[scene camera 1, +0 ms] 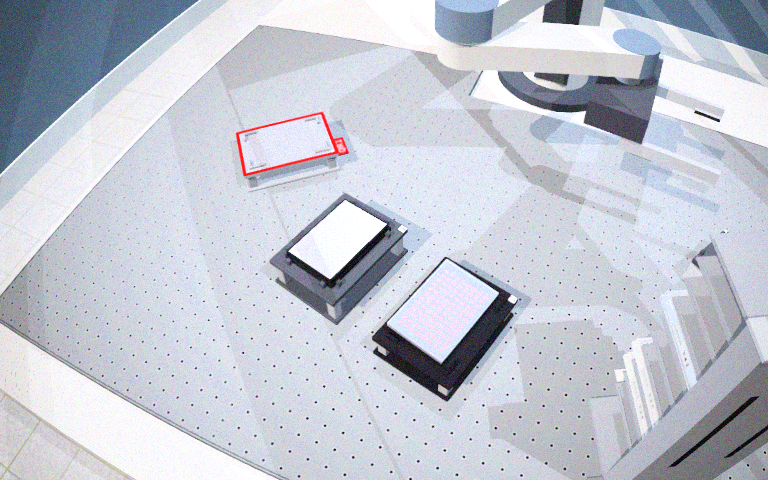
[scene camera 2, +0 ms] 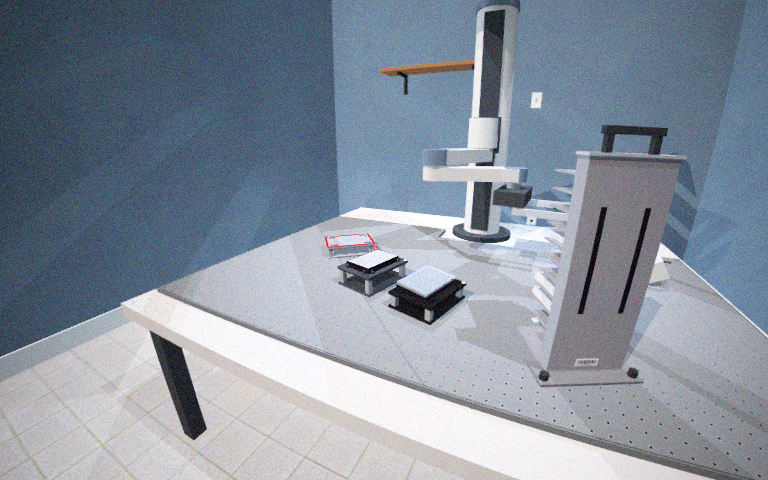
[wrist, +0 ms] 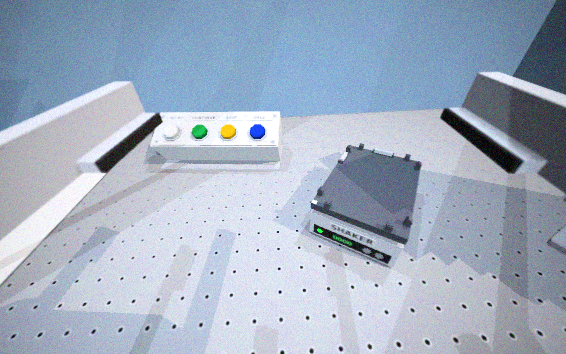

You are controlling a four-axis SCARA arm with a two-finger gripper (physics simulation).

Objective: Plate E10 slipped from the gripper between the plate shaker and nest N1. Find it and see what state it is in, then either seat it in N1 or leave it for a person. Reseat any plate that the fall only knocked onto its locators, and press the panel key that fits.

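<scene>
My gripper is open and empty, raised near the arm's column. In the wrist view the plate shaker stands ahead with a bare top. The key panel behind it has white, green, yellow and blue keys. A white-topped plate with a black body sits on a grey nest. A pale plate with pinkish wells sits on a black nest; whether it is fully seated I cannot tell. No label identifies E10 or N1.
A bare, red-edged stand with a red tag is beyond the grey nest. A tall grey rack with shelves and several plates stands at the right. The arm's column rises at the back of the perforated deck.
</scene>
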